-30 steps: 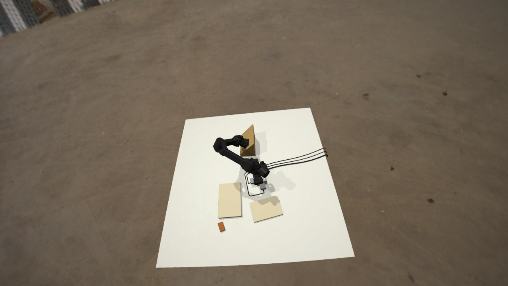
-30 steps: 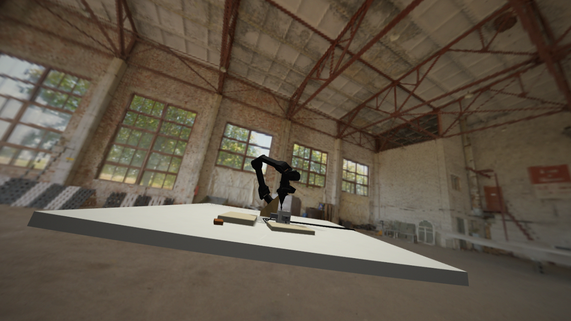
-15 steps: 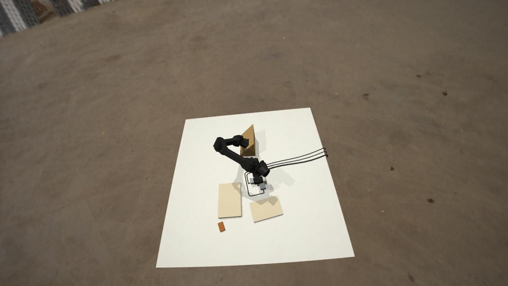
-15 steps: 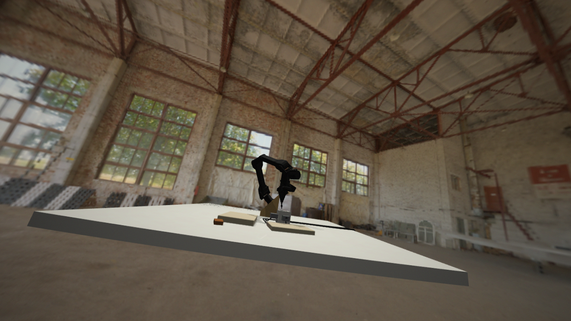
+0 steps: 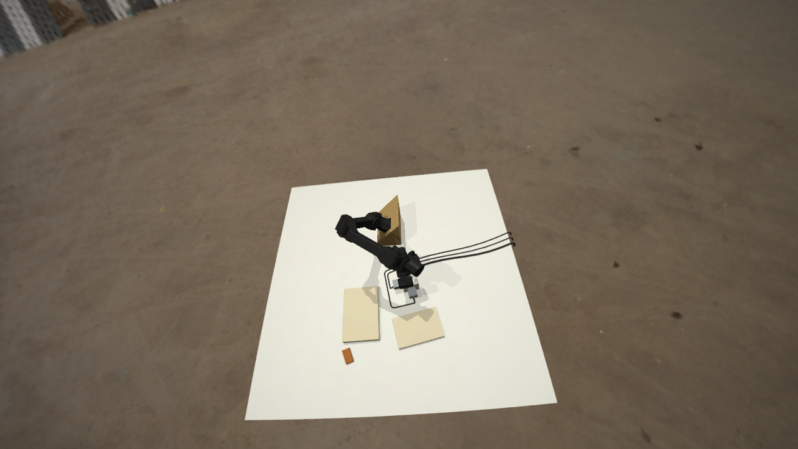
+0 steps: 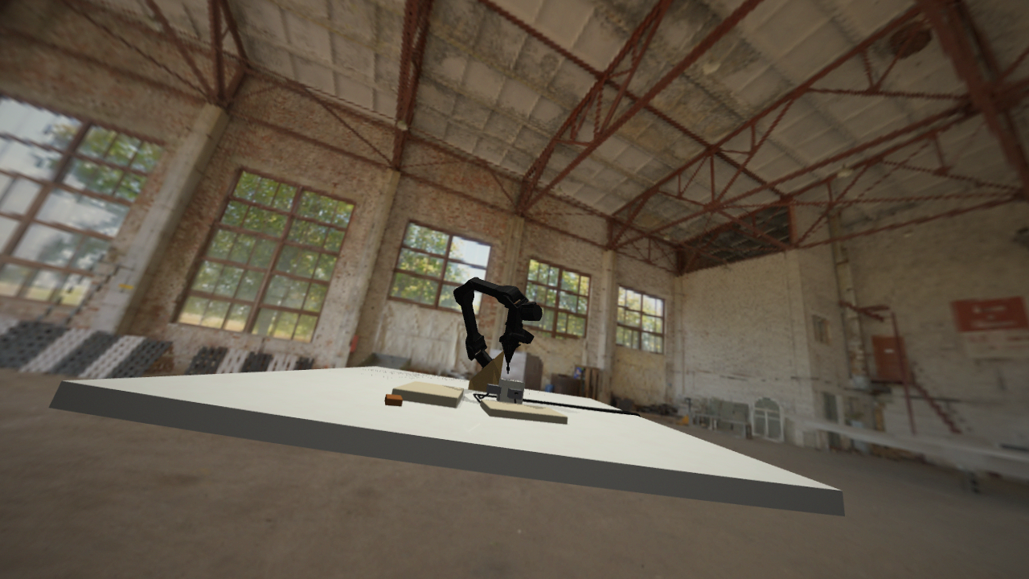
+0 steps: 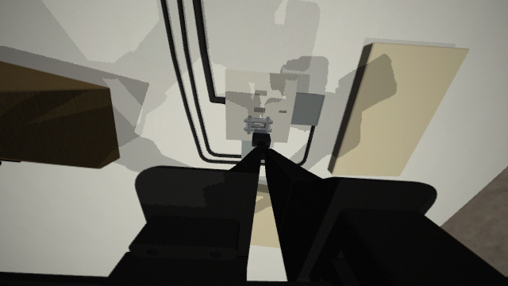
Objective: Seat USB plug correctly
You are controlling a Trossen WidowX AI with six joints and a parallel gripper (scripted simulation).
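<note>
Right now my gripper tip is 2 cm above the black USB plug. Round my gripper tip: orange block (34 cm ahead, 26 cm to the right, 13 cm below).
</note>
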